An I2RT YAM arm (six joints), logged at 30 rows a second.
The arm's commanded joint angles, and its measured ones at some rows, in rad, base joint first. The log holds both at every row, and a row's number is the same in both.
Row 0, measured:
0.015 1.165 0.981 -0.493 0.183 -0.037
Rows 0 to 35, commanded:
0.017 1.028 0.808 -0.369 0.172 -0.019
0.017 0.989 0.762 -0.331 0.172 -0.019
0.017 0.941 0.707 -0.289 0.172 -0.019
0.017 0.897 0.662 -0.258 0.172 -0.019
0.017 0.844 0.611 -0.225 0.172 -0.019
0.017 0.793 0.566 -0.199 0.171 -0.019
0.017 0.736 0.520 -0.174 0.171 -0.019
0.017 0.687 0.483 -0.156 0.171 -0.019
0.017 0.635 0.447 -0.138 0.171 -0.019
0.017 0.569 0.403 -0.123 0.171 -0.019
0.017 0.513 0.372 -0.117 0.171 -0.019
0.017 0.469 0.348 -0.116 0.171 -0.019
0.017 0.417 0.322 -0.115 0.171 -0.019
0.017 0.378 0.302 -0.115 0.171 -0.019
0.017 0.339 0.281 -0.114 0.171 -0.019
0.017 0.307 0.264 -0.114 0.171 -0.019
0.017 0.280 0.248 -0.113 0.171 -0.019
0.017 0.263 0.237 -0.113 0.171 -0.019
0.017 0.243 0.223 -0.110 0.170 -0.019
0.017 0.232 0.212 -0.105 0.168 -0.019
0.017 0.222 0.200 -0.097 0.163 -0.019
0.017 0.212 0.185 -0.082 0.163 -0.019
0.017 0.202 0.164 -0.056 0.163 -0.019
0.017 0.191 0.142 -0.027 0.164 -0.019
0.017 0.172 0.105 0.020 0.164 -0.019
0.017 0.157 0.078 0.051 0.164 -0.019
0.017 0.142 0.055 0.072 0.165 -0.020
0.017 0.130 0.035 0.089 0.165 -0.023
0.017 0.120 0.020 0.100 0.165 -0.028
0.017 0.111 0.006 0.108 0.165 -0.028
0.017 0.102 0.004 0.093 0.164 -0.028
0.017 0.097 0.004 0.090 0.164 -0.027
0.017 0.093 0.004 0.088 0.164 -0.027
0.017 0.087 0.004 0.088 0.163 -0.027
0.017 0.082 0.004 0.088 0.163 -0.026
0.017 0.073 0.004 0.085 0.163 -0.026
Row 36, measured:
0.015 0.102 0.006 0.081 0.176 -0.026
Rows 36 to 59, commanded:
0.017 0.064 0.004 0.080 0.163 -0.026
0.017 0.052 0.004 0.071 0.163 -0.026
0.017 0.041 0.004 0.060 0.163 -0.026
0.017 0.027 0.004 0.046 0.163 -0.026
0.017 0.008 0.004 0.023 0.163 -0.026
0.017 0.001 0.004 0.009 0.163 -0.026
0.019 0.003 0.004 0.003 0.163 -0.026
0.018 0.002 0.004 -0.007 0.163 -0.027
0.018 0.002 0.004 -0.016 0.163 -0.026
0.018 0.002 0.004 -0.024 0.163 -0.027
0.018 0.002 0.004 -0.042 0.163 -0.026
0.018 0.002 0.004 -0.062 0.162 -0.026
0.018 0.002 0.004 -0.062 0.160 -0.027
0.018 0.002 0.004 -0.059 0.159 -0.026
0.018 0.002 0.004 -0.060 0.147 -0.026
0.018 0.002 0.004 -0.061 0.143 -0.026
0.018 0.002 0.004 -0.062 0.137 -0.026
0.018 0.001 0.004 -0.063 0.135 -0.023
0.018 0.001 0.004 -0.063 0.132 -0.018
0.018 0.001 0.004 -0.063 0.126 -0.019
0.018 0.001 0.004 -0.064 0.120 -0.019
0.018 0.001 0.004 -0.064 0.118 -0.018
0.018 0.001 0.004 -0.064 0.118 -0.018
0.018 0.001 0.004 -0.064 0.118 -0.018
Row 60, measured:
0.015 0.011 0.014 -0.017 0.124 -0.025
